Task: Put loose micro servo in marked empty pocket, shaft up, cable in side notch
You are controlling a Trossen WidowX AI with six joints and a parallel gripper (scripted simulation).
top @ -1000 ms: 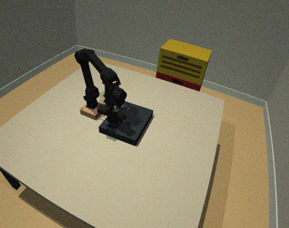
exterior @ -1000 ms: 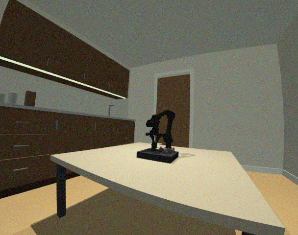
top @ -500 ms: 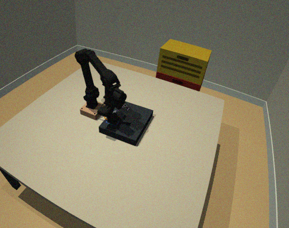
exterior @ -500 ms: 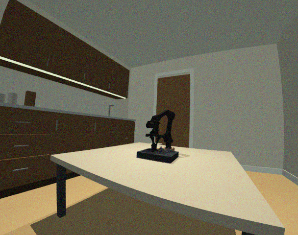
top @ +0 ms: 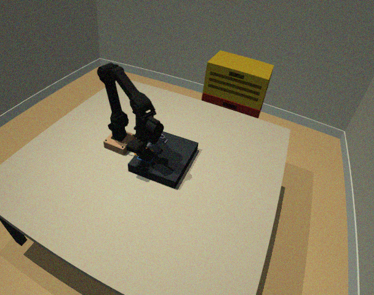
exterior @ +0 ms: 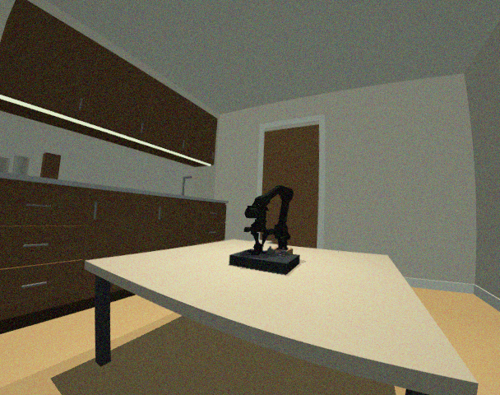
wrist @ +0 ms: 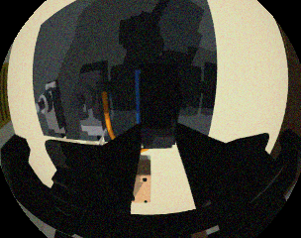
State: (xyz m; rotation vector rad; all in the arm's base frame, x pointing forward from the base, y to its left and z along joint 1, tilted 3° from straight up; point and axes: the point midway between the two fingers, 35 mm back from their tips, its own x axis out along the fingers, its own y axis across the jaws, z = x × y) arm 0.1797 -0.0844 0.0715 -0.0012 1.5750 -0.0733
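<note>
My gripper tip is now 13 cm short of the dark robot deck, 7 cm to the right of it and 6 cm above it.
</note>
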